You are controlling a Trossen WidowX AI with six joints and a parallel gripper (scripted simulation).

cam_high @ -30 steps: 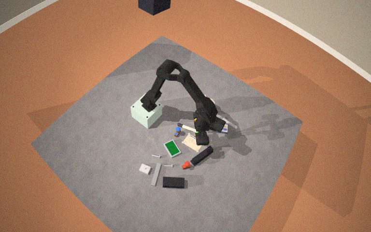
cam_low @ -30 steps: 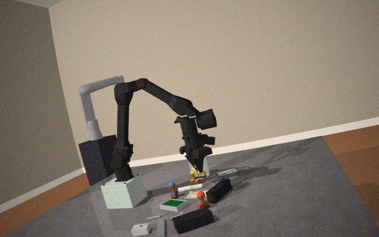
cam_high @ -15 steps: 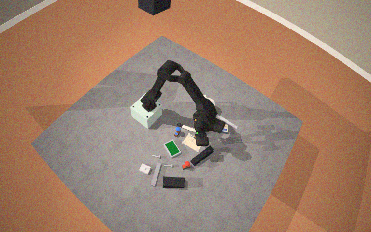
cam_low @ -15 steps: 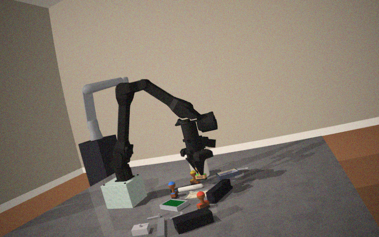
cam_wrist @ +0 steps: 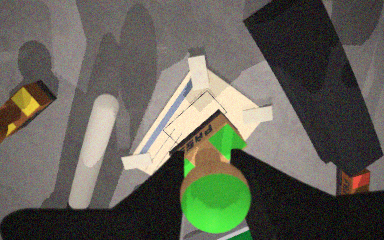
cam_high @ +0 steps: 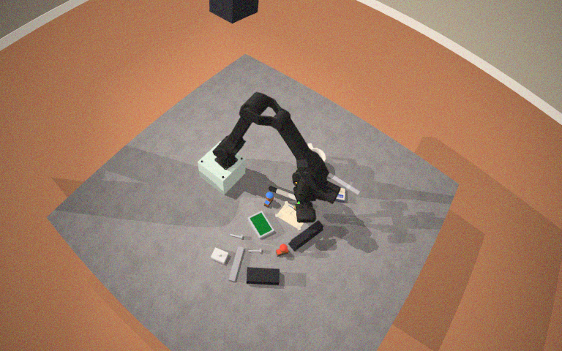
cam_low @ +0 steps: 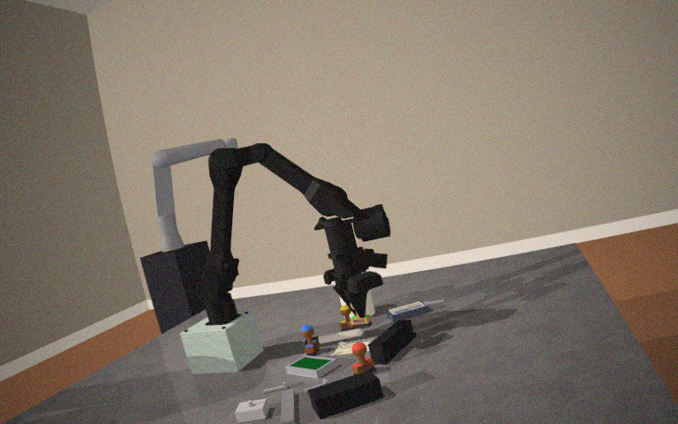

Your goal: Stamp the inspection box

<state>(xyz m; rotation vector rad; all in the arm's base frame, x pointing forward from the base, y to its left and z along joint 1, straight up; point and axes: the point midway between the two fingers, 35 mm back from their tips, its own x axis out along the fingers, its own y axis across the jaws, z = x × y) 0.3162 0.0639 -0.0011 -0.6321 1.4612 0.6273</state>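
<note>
Now: the cream card 70 mm below my gripper tip, 10 mm to the right of it and 10 mm behind it. Also, from my gripper tip: green-knobbed stamp: right at my gripper tip; then long black block: 80 mm ahead, 50 mm below, 40 mm to the right; then white marker: 110 mm behind, 60 mm below, 30 mm to the left.
</note>
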